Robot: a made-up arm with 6 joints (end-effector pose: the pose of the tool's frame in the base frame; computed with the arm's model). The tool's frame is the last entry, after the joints.
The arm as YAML. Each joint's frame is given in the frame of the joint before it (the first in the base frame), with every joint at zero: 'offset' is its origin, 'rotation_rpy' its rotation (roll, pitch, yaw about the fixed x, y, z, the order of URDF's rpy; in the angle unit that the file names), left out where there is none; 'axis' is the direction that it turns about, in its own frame. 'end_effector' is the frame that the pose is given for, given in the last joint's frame.
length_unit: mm
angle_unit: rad
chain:
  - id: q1
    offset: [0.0, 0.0, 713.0]
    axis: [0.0, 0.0, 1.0]
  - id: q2
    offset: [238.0, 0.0, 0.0]
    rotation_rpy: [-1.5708, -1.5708, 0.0]
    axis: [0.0, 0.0, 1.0]
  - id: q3
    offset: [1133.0, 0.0, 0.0]
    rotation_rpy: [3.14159, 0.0, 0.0]
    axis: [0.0, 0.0, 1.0]
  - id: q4
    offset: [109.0, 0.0, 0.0]
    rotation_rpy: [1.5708, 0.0, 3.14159]
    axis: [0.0, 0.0, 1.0]
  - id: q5
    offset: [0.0, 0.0, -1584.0]
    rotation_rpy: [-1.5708, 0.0, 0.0]
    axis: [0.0, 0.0, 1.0]
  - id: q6
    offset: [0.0, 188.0, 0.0]
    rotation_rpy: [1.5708, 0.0, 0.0]
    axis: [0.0, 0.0, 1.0]
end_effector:
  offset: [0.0, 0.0, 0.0]
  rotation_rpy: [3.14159, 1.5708, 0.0]
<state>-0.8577 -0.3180 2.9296 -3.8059 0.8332 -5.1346</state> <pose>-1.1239 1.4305 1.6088 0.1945 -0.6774 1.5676</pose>
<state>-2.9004 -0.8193 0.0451 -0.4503 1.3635 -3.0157</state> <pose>-0.2663 0.0170 2.8992 -0.1184 -0.9570 0.6174</pose>
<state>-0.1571 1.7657 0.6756 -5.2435 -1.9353 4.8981</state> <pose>2.0196 -0.4733 -0.8422 -0.7363 1.5079 -1.9755</pose>
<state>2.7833 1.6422 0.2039 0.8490 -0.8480 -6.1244</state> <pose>-1.4702 0.6635 -1.0591 2.5685 0.7899 -1.0894</pose>
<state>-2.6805 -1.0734 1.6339 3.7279 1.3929 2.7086</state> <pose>1.9299 1.0731 1.9750 -1.6619 -1.3115 -2.2086</pose>
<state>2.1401 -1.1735 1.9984 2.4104 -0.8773 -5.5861</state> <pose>1.4309 -2.0567 0.8832 0.3652 0.5832 -0.3867</pose>
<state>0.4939 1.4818 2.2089 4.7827 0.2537 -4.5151</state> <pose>2.3215 1.1964 2.0715 0.0148 -0.7178 0.1334</pose>
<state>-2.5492 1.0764 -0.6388 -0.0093 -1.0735 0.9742</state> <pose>-0.7780 -0.5255 -0.3976 1.9712 0.8007 -0.0395</pose>
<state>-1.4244 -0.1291 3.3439 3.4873 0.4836 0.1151</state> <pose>-0.2560 1.5334 1.2417 -0.1874 -0.4977 1.8113</pose>
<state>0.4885 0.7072 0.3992 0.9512 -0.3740 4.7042</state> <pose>2.3851 1.2043 1.1069 0.4416 0.5277 0.0124</pose>
